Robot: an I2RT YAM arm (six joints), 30 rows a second.
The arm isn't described. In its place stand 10 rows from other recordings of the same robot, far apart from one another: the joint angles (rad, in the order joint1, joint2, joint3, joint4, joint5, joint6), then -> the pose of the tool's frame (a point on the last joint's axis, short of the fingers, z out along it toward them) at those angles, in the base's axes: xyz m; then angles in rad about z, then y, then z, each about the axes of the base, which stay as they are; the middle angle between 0 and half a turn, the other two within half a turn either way.
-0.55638 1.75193 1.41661 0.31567 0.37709 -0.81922 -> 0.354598 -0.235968 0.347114 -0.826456 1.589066 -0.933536
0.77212 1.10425 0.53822 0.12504 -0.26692 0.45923 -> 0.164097 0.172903 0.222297 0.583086 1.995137 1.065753
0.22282 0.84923 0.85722 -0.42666 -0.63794 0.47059 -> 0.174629 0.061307 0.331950 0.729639 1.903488 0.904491
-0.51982 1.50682 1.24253 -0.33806 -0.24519 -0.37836 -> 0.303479 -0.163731 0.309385 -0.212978 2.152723 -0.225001
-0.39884 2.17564 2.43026 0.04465 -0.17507 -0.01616 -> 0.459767 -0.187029 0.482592 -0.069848 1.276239 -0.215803
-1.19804 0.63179 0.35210 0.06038 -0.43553 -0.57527 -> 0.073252 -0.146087 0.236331 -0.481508 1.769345 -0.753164
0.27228 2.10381 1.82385 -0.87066 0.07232 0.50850 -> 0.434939 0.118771 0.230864 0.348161 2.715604 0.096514
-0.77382 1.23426 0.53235 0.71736 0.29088 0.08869 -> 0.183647 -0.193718 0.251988 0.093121 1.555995 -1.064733
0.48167 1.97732 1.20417 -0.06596 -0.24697 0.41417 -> 0.362996 0.199571 0.147079 0.679975 2.376723 0.842499
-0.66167 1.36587 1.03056 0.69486 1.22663 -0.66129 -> 0.214432 -0.209472 0.378279 -0.321193 1.451796 -1.908757
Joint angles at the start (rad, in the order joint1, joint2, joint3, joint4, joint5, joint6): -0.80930 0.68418 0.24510 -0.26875 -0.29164 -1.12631
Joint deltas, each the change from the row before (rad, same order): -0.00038 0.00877 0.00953 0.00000 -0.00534 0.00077; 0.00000 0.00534 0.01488 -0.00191 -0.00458 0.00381; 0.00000 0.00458 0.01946 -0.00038 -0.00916 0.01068; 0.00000 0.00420 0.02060 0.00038 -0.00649 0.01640; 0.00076 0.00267 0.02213 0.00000 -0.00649 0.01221; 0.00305 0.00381 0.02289 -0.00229 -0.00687 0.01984; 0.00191 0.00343 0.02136 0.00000 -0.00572 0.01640; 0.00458 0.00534 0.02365 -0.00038 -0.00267 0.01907
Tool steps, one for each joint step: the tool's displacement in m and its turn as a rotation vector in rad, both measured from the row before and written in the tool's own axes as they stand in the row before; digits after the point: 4 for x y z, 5 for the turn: -0.0013 -0.0022 -0.0001 -0.00145 -0.00490 0.00079; -0.0023 -0.0037 -0.0011 0.00459 -0.00728 0.00156; -0.0034 -0.0051 -0.0018 0.00840 -0.01430 0.00631; -0.0037 -0.0055 -0.0019 0.01132 -0.01299 0.01122; -0.0042 -0.0058 -0.0023 0.01294 -0.01478 0.00564; -0.0046 -0.0055 -0.0021 0.00900 -0.01550 0.01272; -0.0043 -0.0053 -0.0020 0.01083 -0.01451 0.00948; -0.0050 -0.0056 -0.0018 0.01054 -0.01371 0.01067
